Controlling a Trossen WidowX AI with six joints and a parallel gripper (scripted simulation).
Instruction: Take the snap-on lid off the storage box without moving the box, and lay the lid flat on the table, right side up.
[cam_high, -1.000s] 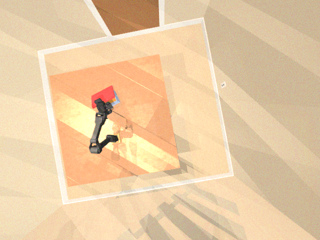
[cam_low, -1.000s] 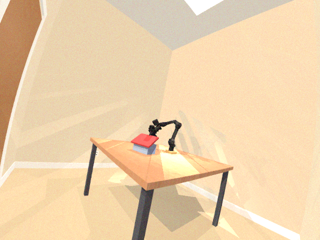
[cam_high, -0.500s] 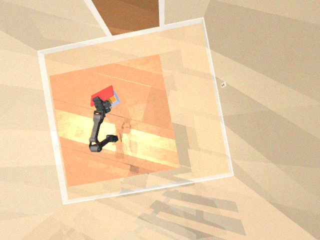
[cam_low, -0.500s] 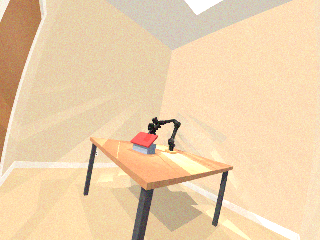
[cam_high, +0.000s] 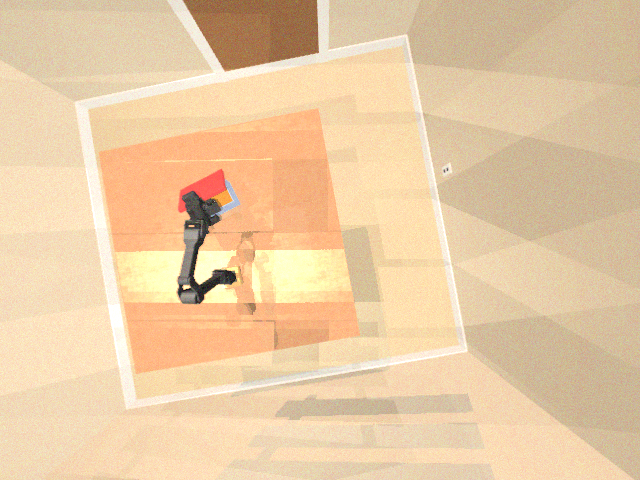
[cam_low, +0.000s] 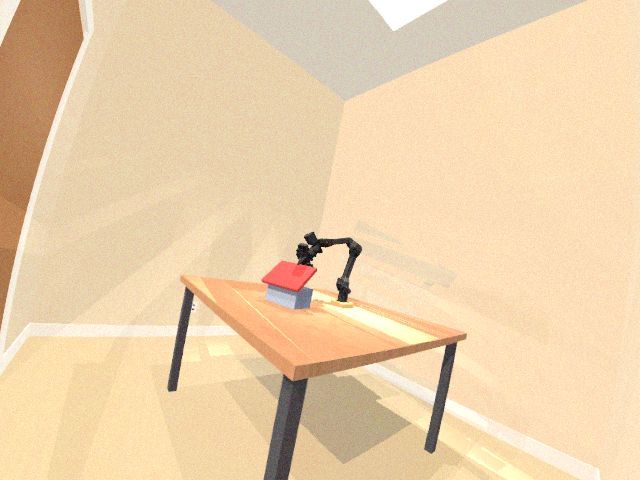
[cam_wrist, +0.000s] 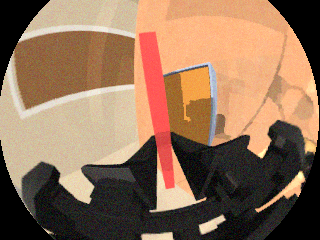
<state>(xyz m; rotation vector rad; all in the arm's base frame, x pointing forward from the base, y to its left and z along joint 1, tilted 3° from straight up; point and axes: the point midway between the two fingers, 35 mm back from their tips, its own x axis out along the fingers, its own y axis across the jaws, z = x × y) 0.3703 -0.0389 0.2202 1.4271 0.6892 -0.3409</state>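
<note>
The lid lies 6 cm ahead of my gripper tip, 2 cm to the left of it and 5 cm below it. The rest, counted from my gripper tip: storage box 3 cm ahead, 1 cm to the left, 16 cm below.
</note>
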